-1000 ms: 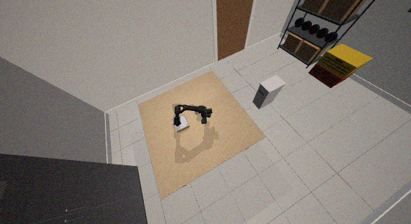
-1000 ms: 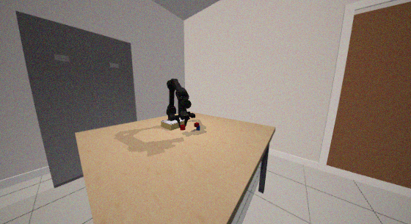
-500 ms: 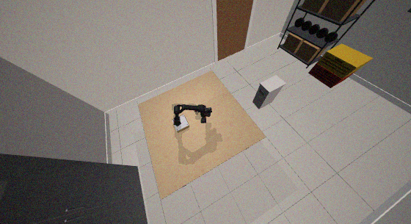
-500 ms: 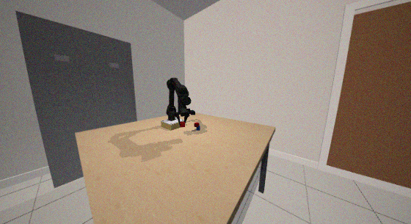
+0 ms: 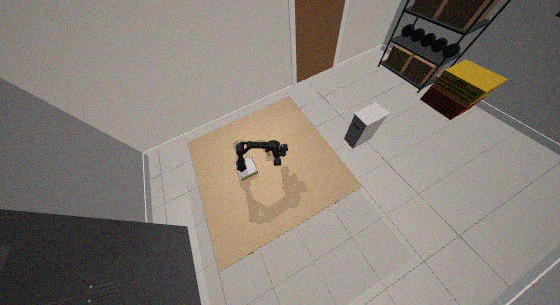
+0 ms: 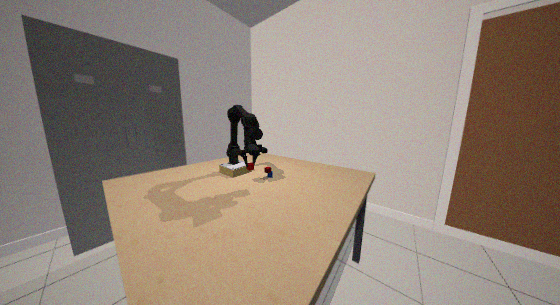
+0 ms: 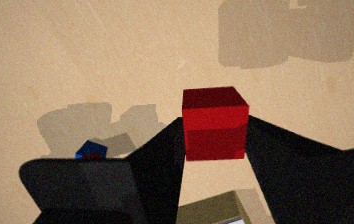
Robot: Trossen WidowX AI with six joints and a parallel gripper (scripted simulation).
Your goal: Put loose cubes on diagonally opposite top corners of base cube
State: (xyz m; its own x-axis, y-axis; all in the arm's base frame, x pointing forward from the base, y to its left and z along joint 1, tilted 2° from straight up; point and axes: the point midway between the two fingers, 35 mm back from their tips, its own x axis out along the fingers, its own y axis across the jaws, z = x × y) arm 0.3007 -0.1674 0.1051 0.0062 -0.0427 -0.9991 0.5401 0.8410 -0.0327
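My gripper tip is 21 cm to the right of the blue base cube and 11 cm above it. Also, from my gripper tip: red cube: right at my gripper tip.
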